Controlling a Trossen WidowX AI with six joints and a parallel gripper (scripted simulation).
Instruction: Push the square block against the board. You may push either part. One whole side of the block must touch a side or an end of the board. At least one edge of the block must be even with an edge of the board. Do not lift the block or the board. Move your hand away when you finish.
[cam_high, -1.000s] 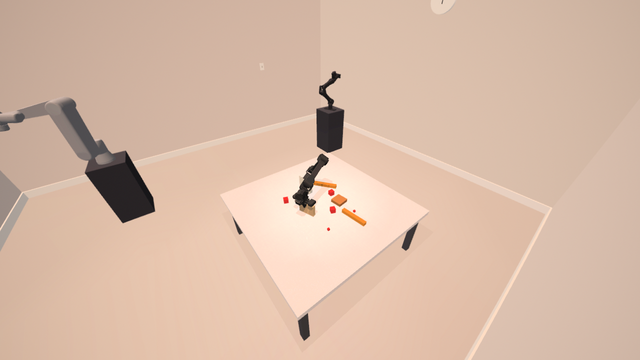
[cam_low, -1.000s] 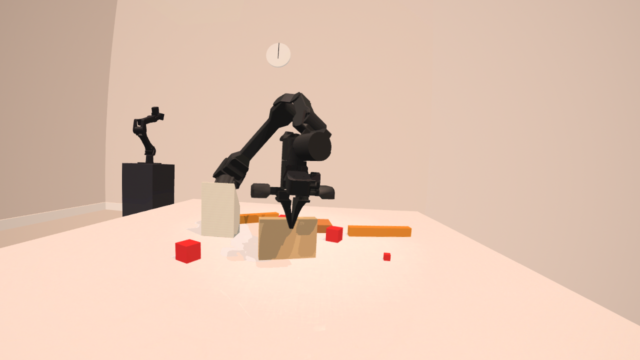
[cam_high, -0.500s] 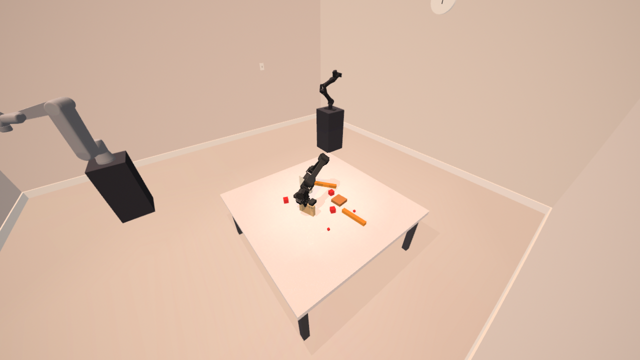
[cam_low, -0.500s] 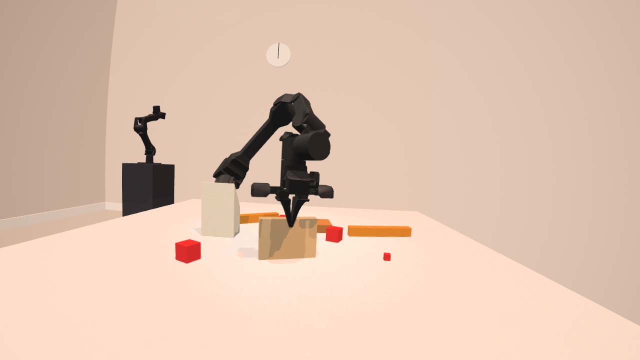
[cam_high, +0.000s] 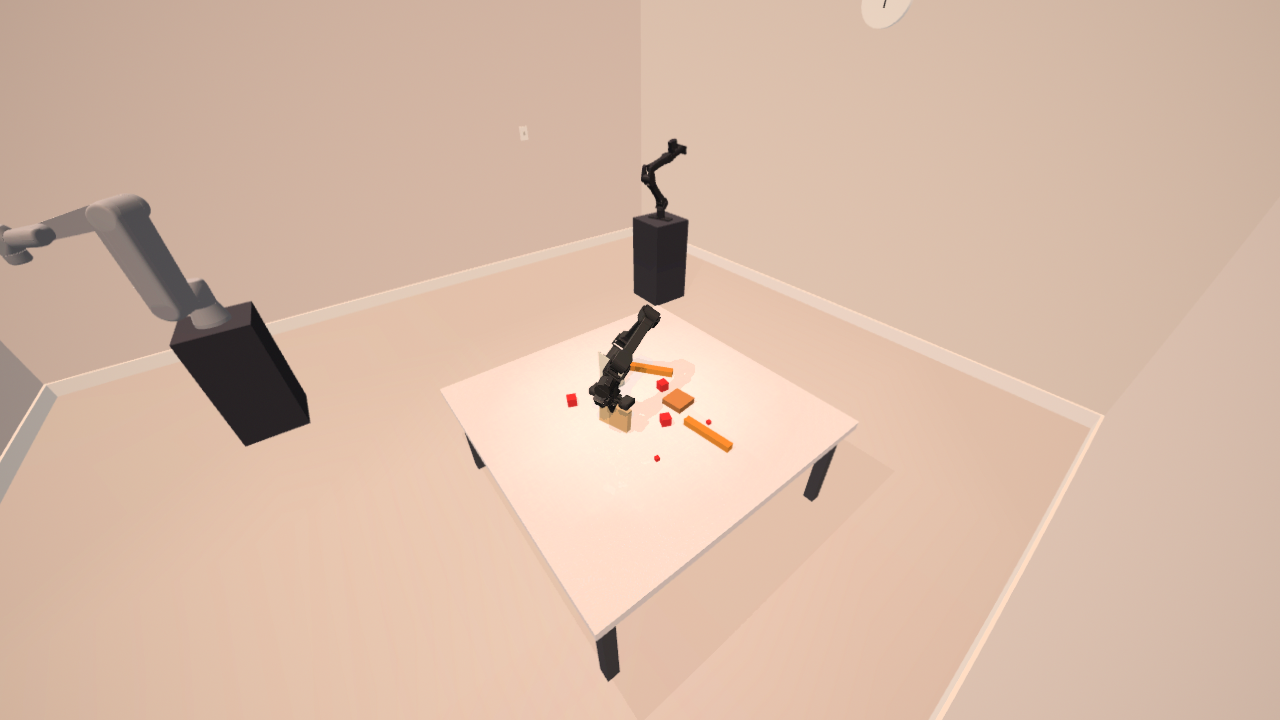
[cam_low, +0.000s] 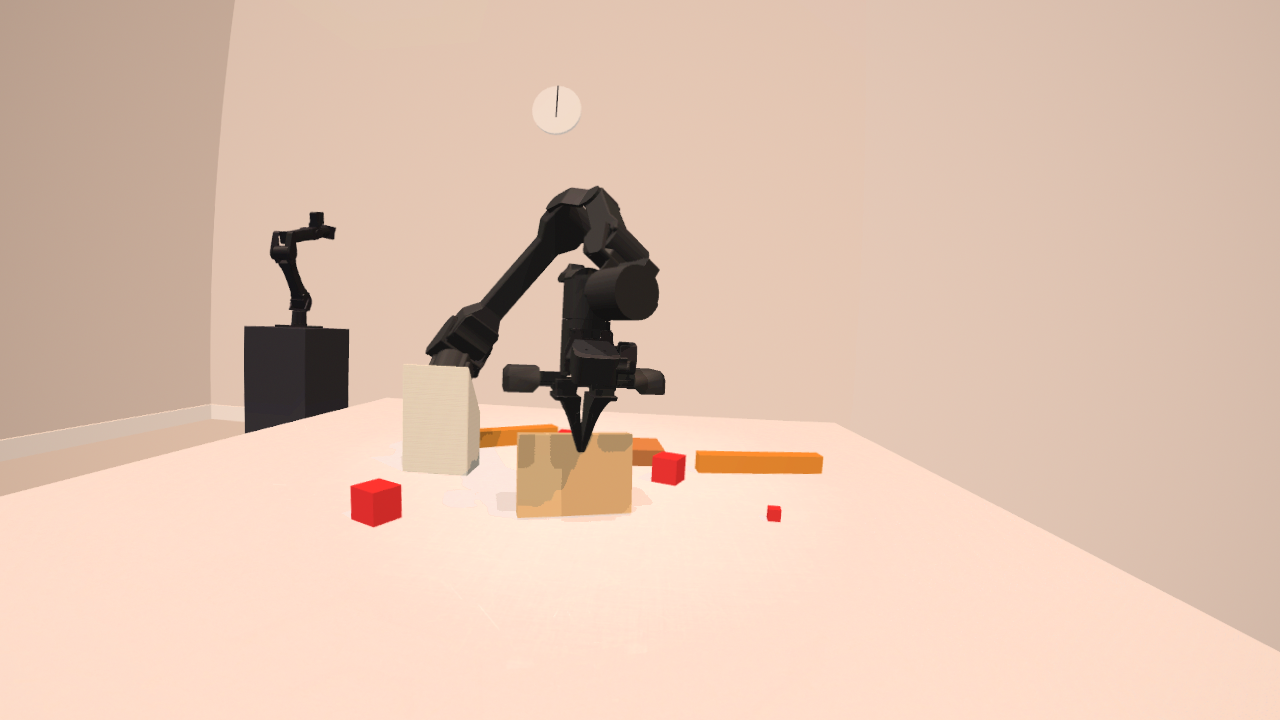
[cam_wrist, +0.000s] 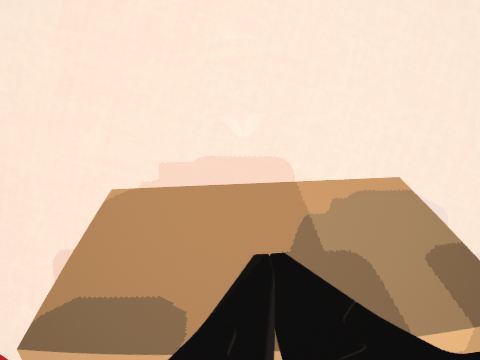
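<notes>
Now: gripper tip 5 cm short of the dark orange square block, 31 cm to the right of it and 7 cm above it. Also, from my gripper tip: tan block 1 cm behind, 2 cm to the left, 3 cm below.
</notes>
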